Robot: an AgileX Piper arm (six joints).
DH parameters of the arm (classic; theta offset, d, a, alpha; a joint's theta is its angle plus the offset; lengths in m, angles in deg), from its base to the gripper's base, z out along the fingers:
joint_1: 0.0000 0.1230 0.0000 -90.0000
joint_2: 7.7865 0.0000 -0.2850 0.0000
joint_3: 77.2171 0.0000 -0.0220 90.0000
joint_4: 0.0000 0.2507 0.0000 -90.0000
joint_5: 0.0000 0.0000 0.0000 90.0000
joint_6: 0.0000 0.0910 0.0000 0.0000
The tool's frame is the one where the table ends.
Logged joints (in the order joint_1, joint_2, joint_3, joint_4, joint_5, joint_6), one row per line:
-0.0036 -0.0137 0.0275 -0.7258 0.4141 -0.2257
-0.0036 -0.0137 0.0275 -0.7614 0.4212 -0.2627
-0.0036 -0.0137 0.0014 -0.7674 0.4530 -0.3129
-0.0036 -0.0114 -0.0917 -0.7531 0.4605 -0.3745
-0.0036 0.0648 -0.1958 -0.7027 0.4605 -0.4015
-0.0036 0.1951 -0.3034 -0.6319 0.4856 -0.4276
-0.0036 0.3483 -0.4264 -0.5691 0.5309 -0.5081
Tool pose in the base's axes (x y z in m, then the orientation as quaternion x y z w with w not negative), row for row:
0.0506 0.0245 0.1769 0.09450 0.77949 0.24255 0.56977
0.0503 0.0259 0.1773 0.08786 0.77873 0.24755 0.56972
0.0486 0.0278 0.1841 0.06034 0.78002 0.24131 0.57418
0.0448 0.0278 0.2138 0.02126 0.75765 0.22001 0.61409
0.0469 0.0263 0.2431 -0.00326 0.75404 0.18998 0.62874
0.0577 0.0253 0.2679 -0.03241 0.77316 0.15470 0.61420
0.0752 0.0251 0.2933 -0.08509 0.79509 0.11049 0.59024
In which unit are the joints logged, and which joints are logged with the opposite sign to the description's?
The joints are logged in radians. Opposite sign: joint_1, joint_4.
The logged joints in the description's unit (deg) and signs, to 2 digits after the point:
0.21 -0.78 1.58 41.59 23.73 -12.93
0.21 -0.78 1.58 43.63 24.13 -15.05
0.21 -0.78 0.08 43.97 25.95 -17.93
0.21 -0.65 -5.25 43.15 26.38 -21.46
0.21 3.71 -11.22 40.26 26.38 -23.00
0.21 11.18 -17.38 36.21 27.82 -24.50
0.21 19.96 -24.43 32.61 30.42 -29.11

